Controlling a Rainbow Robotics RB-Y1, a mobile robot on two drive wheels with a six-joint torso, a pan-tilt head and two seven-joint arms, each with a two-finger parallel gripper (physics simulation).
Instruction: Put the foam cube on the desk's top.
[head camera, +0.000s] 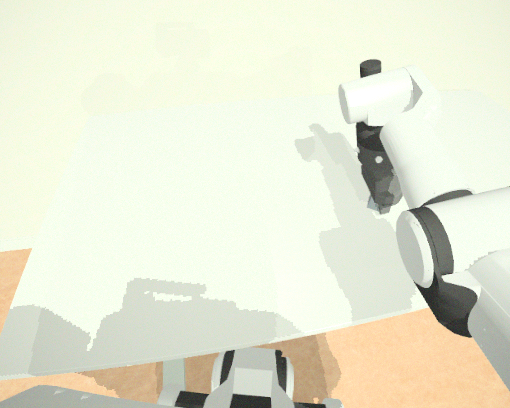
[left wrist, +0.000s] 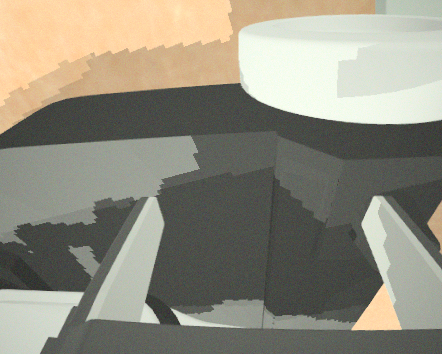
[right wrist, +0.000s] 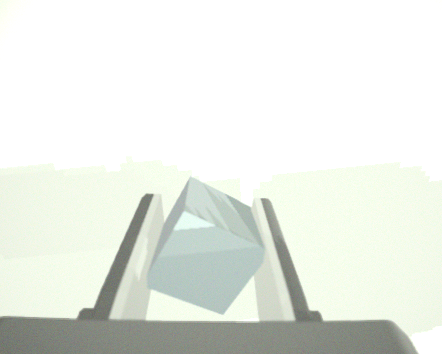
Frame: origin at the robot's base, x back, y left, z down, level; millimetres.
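Seen in the pictures: left gripper, fingertip midpoint: (left wrist: 261, 210); right gripper, fingertip midpoint: (head camera: 380, 203) (right wrist: 207, 209).
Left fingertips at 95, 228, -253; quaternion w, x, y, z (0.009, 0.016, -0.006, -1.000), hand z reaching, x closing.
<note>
A point is followed by its place in that frame, as x, y, z.
The foam cube (right wrist: 207, 265) {-409, -247, -770} (head camera: 372, 203) {-395, -228, -750} is pale blue-grey and sits tilted between the fingers of my right gripper (right wrist: 207, 209) {-409, -253, -736} (head camera: 378, 207) {-409, -253, -736}, which is shut on it. In the head camera a small part of the cube shows at the fingertips, the rest hidden by the gripper. The desk's top (head camera: 175, 200) {-392, 203, -721} is a wide pale white surface, and the right gripper is over its right part in the picture. The gap between cube and desk cannot be told. My left gripper (left wrist: 261, 210) {95, 228, -253} is open and empty, in front of the robot's own dark grey base.
A pale wall or surface (head camera: 225, 50) {-899, 160, -875} lies behind the desk. Orange-tan floor (head camera: 380, 350) {-289, -505, -1} (left wrist: 100, 30) {268, 294, 0} shows at the desk's near edge. A white round part (left wrist: 300, 75) stands on the dark base (left wrist: 215, 250) {135, 79, -169}. Arm shadows fall across the desk.
</note>
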